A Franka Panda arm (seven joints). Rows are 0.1 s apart.
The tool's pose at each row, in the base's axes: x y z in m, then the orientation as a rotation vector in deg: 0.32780 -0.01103 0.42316 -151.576 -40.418 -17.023; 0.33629 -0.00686 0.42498 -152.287 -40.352 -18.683; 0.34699 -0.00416 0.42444 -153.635 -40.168 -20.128; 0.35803 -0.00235 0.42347 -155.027 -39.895 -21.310; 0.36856 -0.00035 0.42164 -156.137 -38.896 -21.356; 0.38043 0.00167 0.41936 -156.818 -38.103 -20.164
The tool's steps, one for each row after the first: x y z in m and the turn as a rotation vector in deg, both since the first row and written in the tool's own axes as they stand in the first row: 0.00957 0.00047 0.00096 -1.106 0.878 -0.135; 0.01969 0.00399 0.00368 -2.739 1.440 -0.103; 0.02958 0.00852 0.00644 -4.332 1.826 0.030; 0.03887 0.01291 0.01001 -5.250 1.714 0.796; 0.04917 0.01811 0.01413 -5.452 0.913 1.565
